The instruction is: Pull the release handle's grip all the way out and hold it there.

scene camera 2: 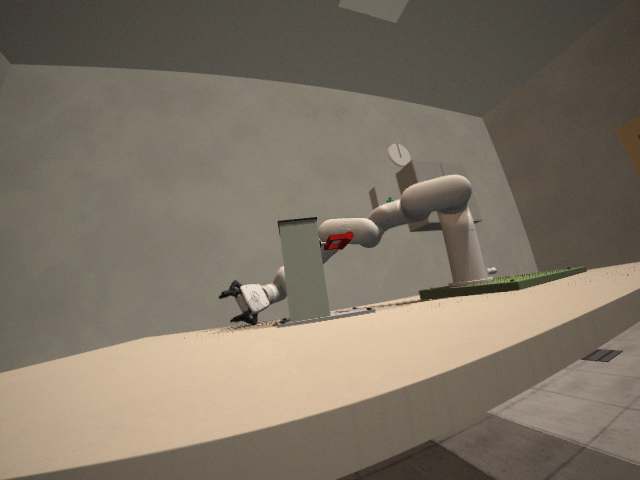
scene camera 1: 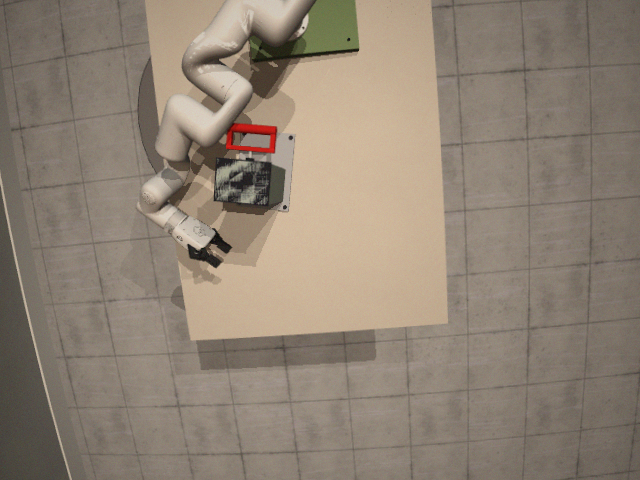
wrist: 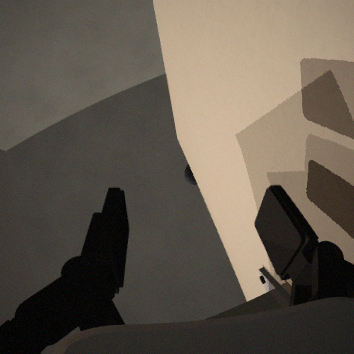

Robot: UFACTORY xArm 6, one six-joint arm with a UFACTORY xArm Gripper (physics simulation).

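Note:
The release handle's red rectangular grip (scene camera 1: 252, 129) (scene camera 2: 349, 236) sticks out from one side of a tall pale green housing (scene camera 1: 242, 180) (scene camera 2: 305, 268) with a dark patterned top. A short light stem joins the grip to the housing, which stands on a grey base plate (scene camera 1: 289, 170) (scene camera 2: 356, 311). My gripper (scene camera 1: 223, 256) (scene camera 2: 227, 307) (wrist: 195, 206) is open and empty, low near the table's left edge. It is apart from the grip, past the side of the housing opposite it. The grip does not show in the wrist view.
The tan table (scene camera 1: 361, 232) (scene camera 2: 258, 372) (wrist: 215, 60) carries the housing and a green mounting board (scene camera 1: 330, 25) (scene camera 2: 516, 284) under my arm's base. My arm bends along the housing's left side, with one link close to the grip's left end in scene camera 1.

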